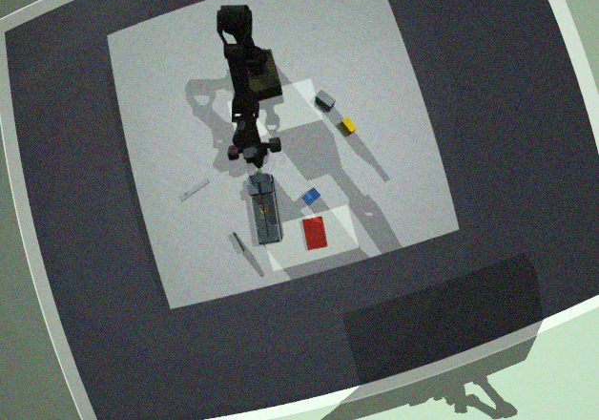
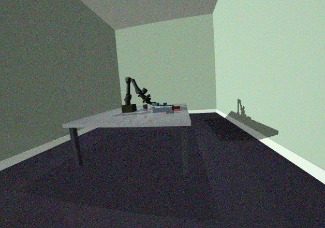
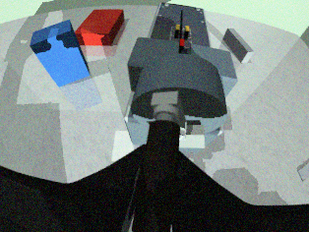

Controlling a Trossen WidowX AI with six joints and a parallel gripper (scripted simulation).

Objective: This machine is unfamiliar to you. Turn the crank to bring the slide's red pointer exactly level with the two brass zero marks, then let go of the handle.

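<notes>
Now: gripper tip 12 cm short of the red pointer, 4 cm to the left of it and 1 cm above it. From my gripper tip the other things lie so: blue block 17 cm ahead, 14 cm to the left, 5 cm below; then crank handle 2 cm behind, 2 cm above; then pale strip 30 cm to the right, 9 cm below, 3 cm behind.
</notes>
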